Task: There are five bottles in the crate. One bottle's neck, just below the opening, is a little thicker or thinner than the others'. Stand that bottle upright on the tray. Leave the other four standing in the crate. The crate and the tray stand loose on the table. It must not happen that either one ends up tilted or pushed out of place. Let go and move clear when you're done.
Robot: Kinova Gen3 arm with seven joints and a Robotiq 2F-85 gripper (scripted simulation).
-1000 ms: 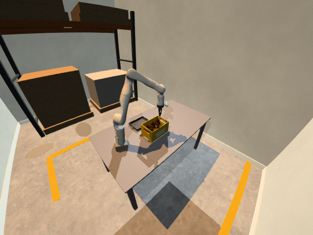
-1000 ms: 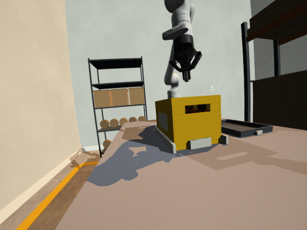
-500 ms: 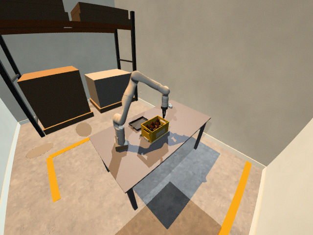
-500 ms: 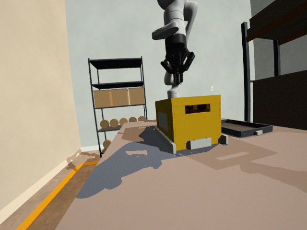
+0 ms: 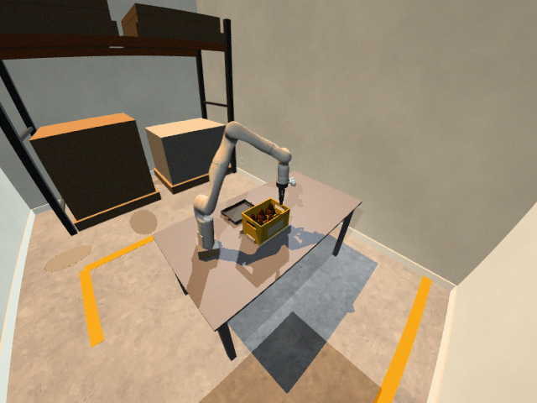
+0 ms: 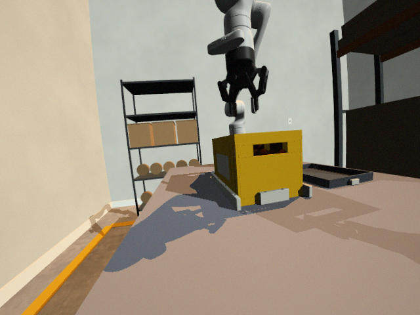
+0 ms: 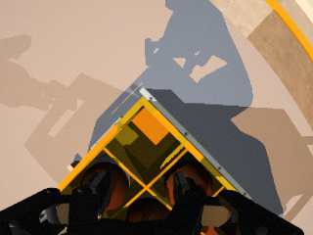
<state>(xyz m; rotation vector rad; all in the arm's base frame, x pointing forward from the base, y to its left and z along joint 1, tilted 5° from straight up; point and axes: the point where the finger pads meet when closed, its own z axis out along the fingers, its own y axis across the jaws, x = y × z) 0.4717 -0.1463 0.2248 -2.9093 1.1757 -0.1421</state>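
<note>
Now: hand 9 cm past the yellow crate, 4 cm to the right of it and 16 cm above it. From my hand the other things lie so: dark tray 9 cm behind, 33 cm to the left, 23 cm below; then brown bottle 18 cm behind, 16 cm below.
</note>
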